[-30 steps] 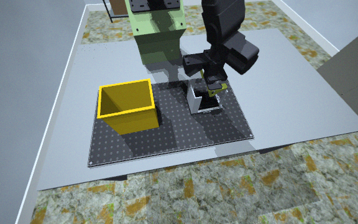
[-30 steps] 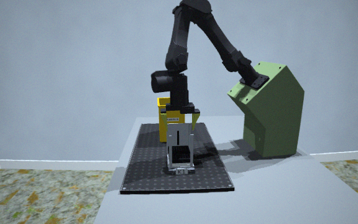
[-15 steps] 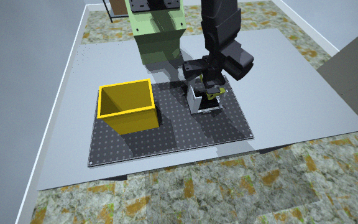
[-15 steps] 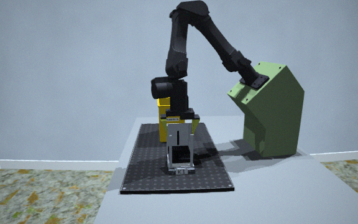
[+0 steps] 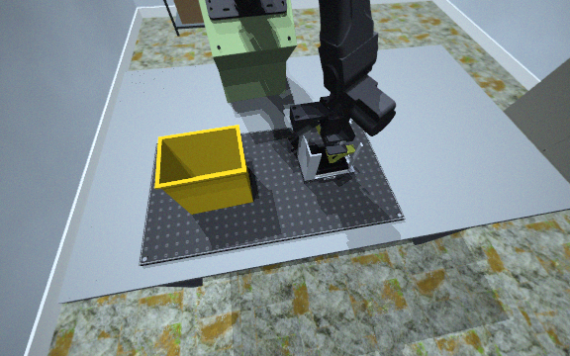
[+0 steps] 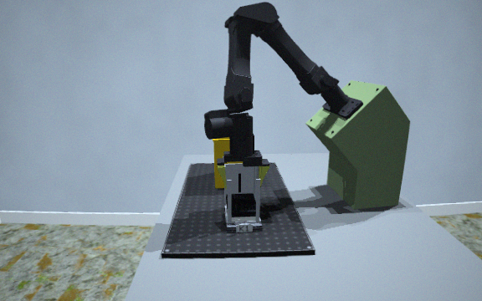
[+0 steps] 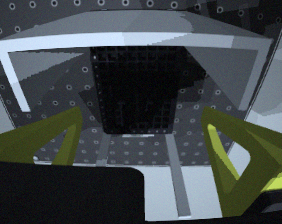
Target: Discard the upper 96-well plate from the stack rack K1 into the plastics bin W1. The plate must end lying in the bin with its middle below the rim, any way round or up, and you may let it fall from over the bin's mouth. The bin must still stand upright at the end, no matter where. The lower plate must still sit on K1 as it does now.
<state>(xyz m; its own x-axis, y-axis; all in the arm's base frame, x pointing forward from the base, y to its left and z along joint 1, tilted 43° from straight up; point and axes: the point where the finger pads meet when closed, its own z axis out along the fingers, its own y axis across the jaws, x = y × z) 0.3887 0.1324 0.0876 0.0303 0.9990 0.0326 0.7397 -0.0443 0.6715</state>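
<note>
Right now the black 96-well plate is 60 mm below my hand. Round my hand: yellow plastics bin W1: 310 mm to the right, 10 mm below, 10 mm ahead; then white 96-well plate: 70 mm below.
</note>
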